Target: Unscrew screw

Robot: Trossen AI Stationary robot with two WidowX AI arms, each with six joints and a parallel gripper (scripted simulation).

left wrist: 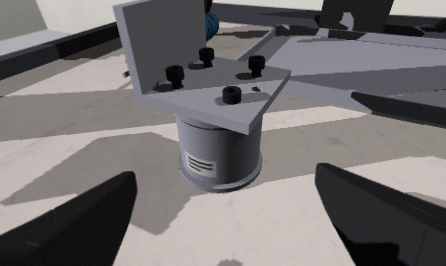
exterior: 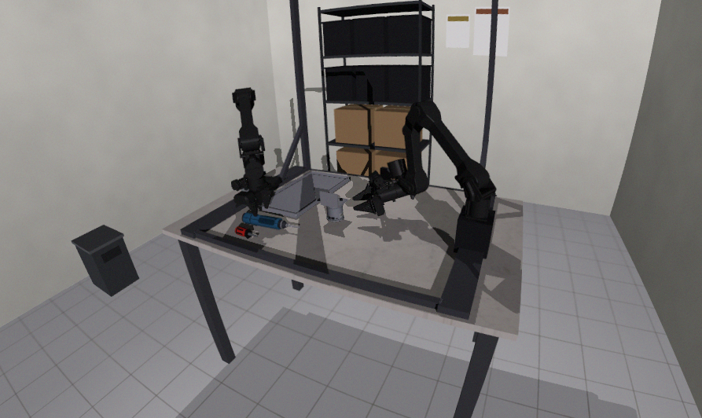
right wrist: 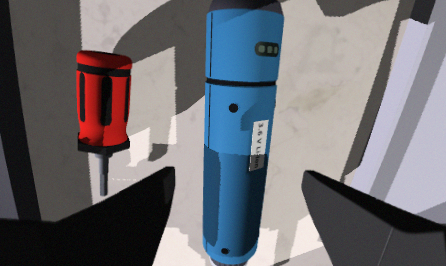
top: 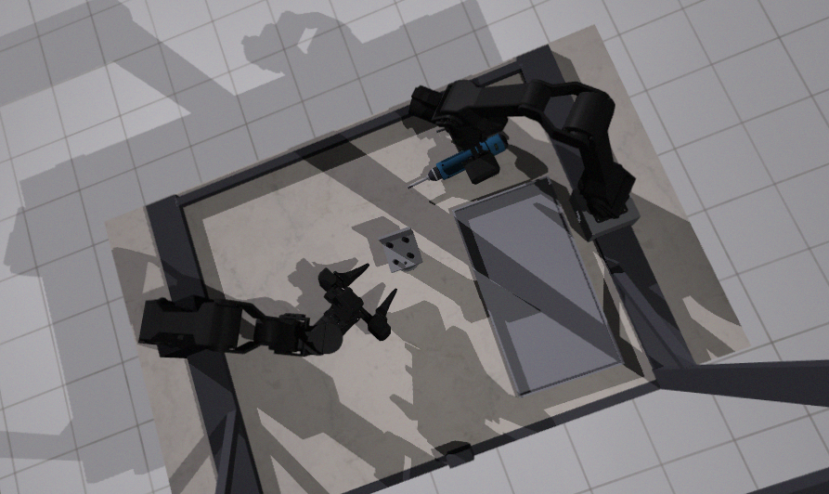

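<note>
The screw is 4 cm ahead of my left hand and 7 cm to the right of it. From my left hand the other things lie so: grey bracket 5 cm ahead, 8 cm to the right, 1 cm above; then bit 20 cm ahead, 15 cm to the right, 4 cm below; then joint module 5 cm ahead, 8 cm to the right, 3 cm below.
</note>
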